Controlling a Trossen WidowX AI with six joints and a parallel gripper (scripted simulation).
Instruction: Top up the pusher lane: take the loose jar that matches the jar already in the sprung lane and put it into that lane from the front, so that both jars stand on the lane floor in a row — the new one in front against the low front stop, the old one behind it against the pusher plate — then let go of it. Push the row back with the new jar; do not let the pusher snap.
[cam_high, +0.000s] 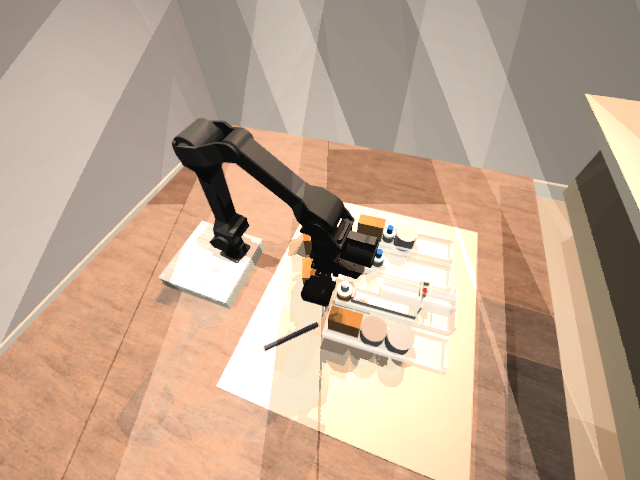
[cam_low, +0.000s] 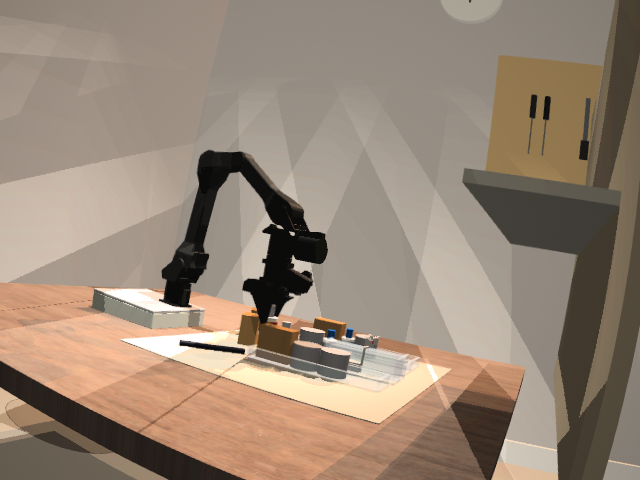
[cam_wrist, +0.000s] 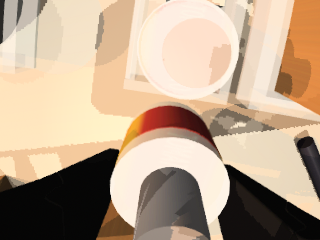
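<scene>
Right now the cream mat is 10 cm ahead of my gripper tip, 3 cm to the left of it and 6 cm below it. From my gripper tip the other things lie so: shelf (55 cm ahead, 10 cm to the left, 31 cm above); then red mark (22 cm ahead, 8 cm to the left, 1 cm above); then black rod (2 cm behind, 15 cm to the right, 5 cm below).
</scene>
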